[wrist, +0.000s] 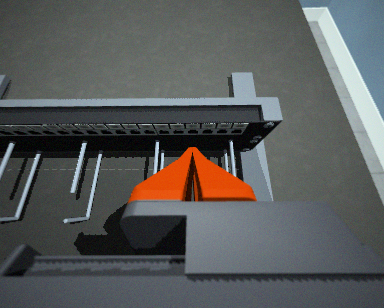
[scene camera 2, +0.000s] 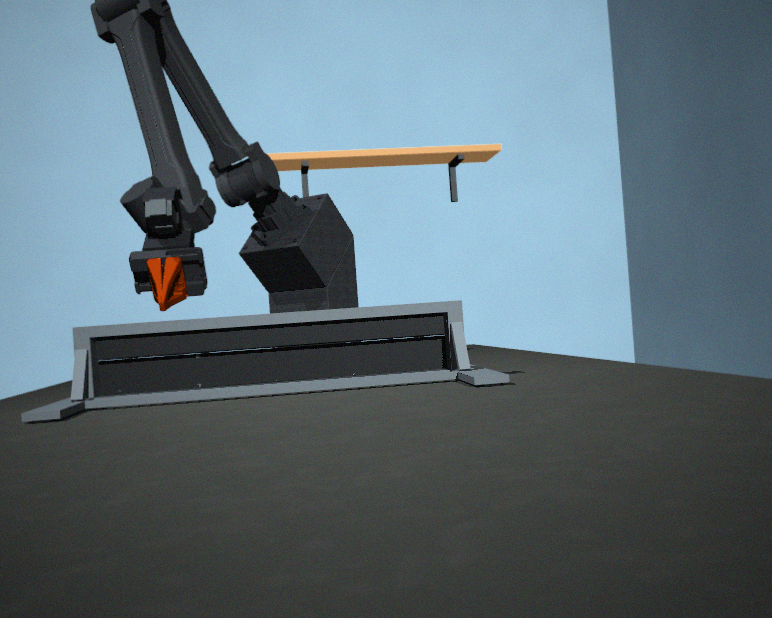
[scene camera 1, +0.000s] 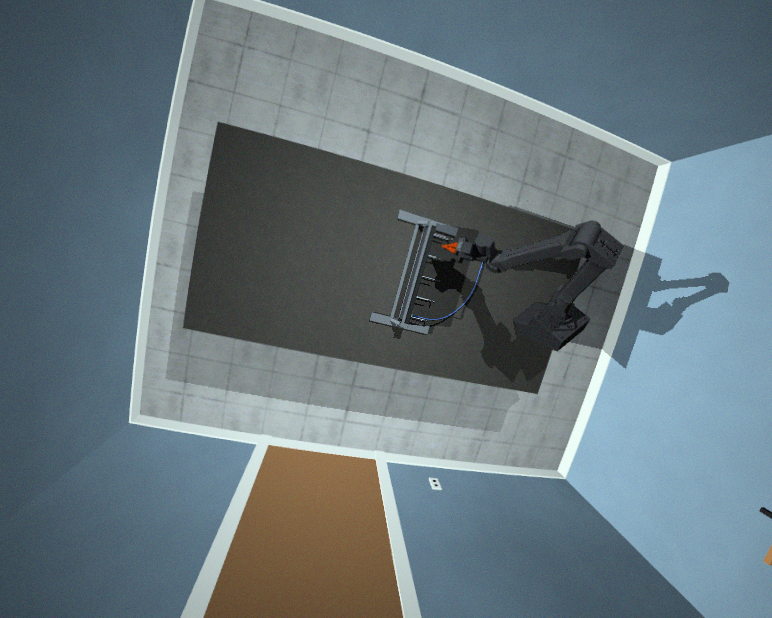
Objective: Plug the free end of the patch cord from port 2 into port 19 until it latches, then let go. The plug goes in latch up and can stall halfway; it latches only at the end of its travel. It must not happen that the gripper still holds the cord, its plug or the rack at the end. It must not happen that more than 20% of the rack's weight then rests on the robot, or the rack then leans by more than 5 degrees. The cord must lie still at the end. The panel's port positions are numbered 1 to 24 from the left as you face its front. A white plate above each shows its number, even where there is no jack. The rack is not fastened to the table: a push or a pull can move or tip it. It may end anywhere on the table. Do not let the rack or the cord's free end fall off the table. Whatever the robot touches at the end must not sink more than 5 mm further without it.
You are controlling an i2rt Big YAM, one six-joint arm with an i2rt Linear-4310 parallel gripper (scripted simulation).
Labels:
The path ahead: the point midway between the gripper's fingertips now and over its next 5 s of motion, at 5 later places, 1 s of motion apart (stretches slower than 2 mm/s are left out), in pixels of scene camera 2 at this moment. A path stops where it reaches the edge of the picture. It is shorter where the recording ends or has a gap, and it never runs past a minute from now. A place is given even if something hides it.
My gripper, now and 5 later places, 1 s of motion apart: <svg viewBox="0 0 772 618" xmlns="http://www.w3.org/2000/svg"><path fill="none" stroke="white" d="M162 307L160 305L167 266L171 277L183 324L192 333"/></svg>

